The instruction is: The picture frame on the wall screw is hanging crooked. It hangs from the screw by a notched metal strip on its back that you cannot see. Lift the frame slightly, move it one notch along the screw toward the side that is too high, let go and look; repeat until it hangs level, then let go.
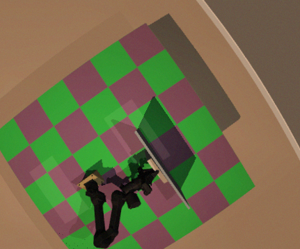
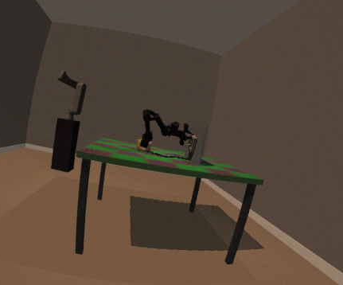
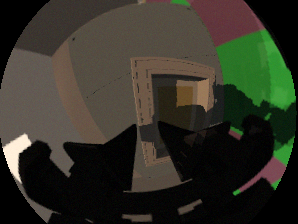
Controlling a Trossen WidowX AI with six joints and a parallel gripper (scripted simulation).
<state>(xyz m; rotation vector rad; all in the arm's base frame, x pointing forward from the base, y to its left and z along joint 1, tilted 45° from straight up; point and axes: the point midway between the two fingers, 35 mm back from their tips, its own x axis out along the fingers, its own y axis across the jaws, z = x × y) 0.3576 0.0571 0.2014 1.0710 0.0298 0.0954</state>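
My gripper tip is now 1 cm short of the picture frame, 1 cm to the right of it and 5 cm above it. The rest, counted from my gripper tip: grey wall panel (2 cm ahead, 6 cm below).
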